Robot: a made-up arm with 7 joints.
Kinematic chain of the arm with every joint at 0, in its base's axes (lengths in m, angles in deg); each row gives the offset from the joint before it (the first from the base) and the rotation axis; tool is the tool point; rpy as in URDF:
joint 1: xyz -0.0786 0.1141 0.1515 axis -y
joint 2: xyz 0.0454 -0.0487 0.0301 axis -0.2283 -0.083 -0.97
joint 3: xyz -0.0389 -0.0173 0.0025 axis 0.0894 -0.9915 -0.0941
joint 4: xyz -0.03 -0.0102 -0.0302 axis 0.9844 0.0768 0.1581
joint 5: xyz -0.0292 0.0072 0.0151 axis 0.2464 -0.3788 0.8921
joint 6: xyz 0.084 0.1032 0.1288 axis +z
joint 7: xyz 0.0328 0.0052 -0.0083 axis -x
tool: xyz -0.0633 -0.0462 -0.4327 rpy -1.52 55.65 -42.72
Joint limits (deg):
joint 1: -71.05..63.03
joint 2: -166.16..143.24
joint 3: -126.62..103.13
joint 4: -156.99..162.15
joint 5: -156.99..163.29
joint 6: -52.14..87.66
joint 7: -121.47..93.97
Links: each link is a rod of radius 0.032 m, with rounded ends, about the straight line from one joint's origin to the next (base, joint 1, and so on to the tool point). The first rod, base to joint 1, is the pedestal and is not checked.
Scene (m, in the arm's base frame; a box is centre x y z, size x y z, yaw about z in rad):
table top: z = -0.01
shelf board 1: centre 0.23 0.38 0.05 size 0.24 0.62 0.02 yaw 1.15
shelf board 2: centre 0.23 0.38 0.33 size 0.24 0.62 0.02 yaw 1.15
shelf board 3: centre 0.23 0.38 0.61 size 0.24 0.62 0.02 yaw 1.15
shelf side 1: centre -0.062 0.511 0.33 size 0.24 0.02 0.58 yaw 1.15
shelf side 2: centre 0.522 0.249 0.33 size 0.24 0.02 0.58 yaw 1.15
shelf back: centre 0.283 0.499 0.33 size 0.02 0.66 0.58 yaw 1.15
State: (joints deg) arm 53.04 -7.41 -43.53 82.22 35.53 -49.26 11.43
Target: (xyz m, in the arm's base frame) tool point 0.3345 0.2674 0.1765
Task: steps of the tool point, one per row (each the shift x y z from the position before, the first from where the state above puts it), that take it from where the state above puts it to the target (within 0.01 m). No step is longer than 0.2 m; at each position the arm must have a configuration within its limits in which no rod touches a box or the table.
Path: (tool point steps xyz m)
1: 0.0736 0.0506 0.1471
2: 0.1265 -0.0227 0.1220
3: 0.1371 -0.0971 0.0681
4: 0.0993 -0.1530 0.0072
5: 0.0228 -0.1747 -0.0377
6: -0.0681 -0.1543 -0.0521
7: 0.0914 0.0473 -0.0339
8: 0.0754 0.0725 -0.0363
9: 0.0525 0.0930 -0.0372
10: 0.0239 0.1064 -0.0361
11: -0.0079 0.1114 -0.0336
12: -0.0403 0.1071 -0.0291

